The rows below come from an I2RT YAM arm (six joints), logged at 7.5 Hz.
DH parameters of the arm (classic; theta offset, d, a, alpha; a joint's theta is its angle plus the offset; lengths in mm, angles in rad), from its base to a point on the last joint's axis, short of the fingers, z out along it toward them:
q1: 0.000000 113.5 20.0 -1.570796
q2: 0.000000 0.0 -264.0 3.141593
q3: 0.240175 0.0 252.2 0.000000
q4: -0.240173 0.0 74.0 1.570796
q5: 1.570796 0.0 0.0 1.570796
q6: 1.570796 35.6 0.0 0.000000
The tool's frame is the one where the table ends.
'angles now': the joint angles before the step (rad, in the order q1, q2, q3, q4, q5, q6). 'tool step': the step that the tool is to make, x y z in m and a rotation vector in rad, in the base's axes. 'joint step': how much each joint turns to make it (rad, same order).
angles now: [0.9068, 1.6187, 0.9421, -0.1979, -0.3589, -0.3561]
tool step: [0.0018, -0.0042, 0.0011, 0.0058, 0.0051, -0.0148]
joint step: [-0.0127, -0.0111, -0.0082, 0.0009, -0.0045, 0.0070]
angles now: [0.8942, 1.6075, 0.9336, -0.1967, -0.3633, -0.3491]
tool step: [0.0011, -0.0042, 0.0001, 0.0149, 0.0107, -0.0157]
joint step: [-0.0119, -0.0117, -0.0153, 0.0140, -0.0110, 0.0154]
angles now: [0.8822, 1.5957, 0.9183, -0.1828, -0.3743, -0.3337]
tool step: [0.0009, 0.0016, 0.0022, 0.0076, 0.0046, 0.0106]
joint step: [-0.0004, 0.0033, 0.0119, -0.0068, -0.0135, -0.0031]
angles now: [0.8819, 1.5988, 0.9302, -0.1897, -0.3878, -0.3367]
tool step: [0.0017, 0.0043, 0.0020, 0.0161, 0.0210, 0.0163]
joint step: [0.0013, 0.0144, 0.0218, -0.0058, -0.0298, 0.0065]
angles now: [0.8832, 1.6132, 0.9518, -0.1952, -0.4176, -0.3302]
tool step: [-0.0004, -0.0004, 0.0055, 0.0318, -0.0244, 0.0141]
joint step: [-0.0009, -0.0169, -0.0052, 0.0237, -0.0110, -0.0113]
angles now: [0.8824, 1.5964, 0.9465, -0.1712, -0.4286, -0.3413]
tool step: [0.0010, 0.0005, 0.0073, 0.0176, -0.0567, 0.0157]
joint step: [-0.0001, -0.0143, 0.0065, 0.0136, 0.0125, -0.0373]
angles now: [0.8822, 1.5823, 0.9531, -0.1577, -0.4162, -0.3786]
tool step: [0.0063, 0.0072, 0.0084, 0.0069, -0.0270, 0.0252]
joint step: [-0.0016, 0.0224, 0.0555, -0.0243, -0.0074, -0.0334]
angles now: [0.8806, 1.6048, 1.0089, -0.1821, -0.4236, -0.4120]
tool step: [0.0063, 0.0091, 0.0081, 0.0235, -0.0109, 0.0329]
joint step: [0.0001, 0.0290, 0.0581, -0.0125, -0.0281, -0.0200]
